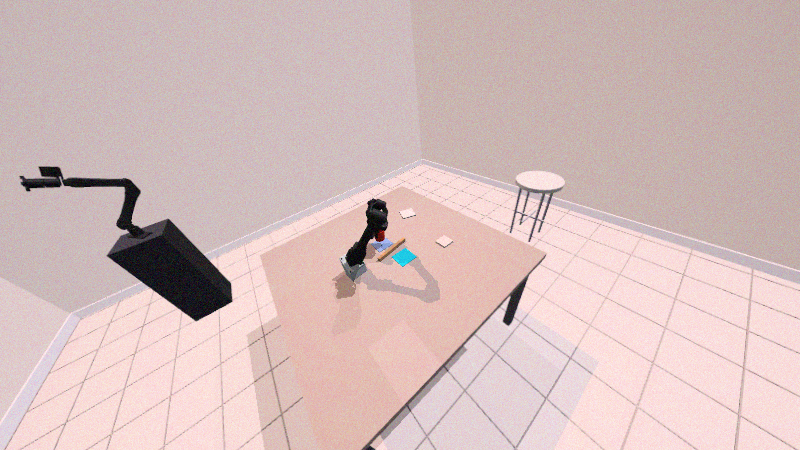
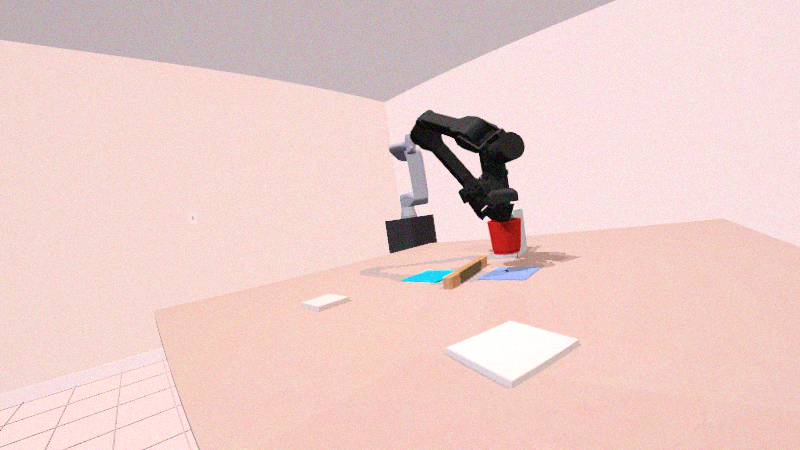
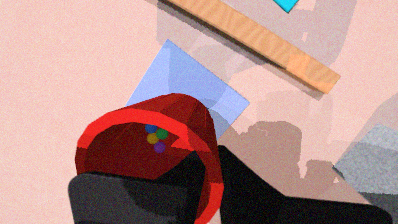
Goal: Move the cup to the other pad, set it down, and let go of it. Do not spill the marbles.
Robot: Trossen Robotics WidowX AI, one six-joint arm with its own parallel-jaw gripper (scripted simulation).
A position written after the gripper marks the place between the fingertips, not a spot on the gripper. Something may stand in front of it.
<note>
In view: the gripper (image 2: 503, 235), a red cup (image 2: 505, 237) and a light blue pad (image 3: 172, 70).
The gripper is seen too in image 3 (image 3: 211, 150).
</note>
